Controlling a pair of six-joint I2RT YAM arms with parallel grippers.
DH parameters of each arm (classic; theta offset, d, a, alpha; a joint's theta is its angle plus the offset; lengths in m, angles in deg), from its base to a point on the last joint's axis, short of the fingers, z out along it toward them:
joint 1: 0 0.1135 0.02 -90
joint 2: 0 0 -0.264 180
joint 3: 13.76 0 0.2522 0
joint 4: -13.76 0 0.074 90
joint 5: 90 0 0 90
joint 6: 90 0.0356 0 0
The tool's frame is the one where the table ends.
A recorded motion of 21 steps. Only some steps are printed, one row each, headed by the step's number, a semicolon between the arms.
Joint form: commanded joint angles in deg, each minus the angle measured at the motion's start. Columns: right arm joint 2, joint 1, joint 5, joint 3, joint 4, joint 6; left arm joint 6, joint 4, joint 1, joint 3, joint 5, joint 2.
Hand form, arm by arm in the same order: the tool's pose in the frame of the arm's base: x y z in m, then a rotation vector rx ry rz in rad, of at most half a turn. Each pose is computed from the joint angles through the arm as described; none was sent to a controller.
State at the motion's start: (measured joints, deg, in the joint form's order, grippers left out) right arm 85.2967 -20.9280 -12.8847 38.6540 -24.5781 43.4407; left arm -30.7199 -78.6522 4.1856 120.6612 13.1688 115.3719
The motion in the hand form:
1: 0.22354 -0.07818 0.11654 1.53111 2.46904 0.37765; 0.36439 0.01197 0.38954 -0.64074 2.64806 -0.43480
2: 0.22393 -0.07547 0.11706 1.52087 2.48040 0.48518; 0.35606 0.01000 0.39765 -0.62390 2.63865 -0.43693
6: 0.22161 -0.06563 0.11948 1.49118 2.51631 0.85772; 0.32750 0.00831 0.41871 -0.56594 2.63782 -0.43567
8: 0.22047 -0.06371 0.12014 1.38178 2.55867 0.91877; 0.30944 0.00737 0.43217 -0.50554 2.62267 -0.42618
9: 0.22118 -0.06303 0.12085 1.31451 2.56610 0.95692; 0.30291 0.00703 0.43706 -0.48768 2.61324 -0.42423
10: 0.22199 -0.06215 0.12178 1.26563 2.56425 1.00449; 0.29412 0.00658 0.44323 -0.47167 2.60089 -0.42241
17: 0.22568 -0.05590 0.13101 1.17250 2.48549 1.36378; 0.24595 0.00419 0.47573 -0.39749 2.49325 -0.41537
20: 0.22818 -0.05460 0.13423 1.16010 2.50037 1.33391; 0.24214 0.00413 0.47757 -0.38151 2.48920 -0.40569
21: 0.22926 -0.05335 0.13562 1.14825 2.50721 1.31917; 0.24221 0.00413 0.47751 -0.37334 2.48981 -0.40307
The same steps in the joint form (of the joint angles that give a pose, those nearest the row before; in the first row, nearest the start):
1: 2.58 -0.15 0.79 -2.65 1.38 0.68; 3.69 -1.09 -1.03 1.42 0.02 -8.39
2: 2.58 -0.13 -3.50 -2.64 1.14 0.65; 3.96 -1.81 -1.27 1.42 0.04 -9.86
6: 2.58 -0.13 -18.21 -2.64 -1.55 0.15; 6.19 -5.59 -1.27 1.42 0.44 -14.16
8: 2.58 -0.15 -21.00 -2.62 -2.49 -4.39; 8.41 -7.15 -1.27 1.42 0.46 -17.00
9: 2.58 -0.15 -22.75 -2.62 -2.19 -6.60; 9.01 -7.54 -1.27 1.42 0.48 -18.05
10: 2.58 -0.13 -24.81 -2.60 -1.90 -7.96; 9.49 -8.11 -1.27 1.42 0.48 -19.43
17: 2.56 0.09 -39.10 -1.75 -2.58 -7.96; 11.10 -9.18 -1.27 1.42 0.37 -27.13
20: 2.25 0.72 -37.88 -1.00 -3.19 -8.00; 11.82 -9.42 -1.27 1.42 0.15 -27.67
21: 2.01 1.16 -37.29 -0.81 -3.19 -8.00; 12.20 -9.40 -1.27 1.40 0.15 -27.67

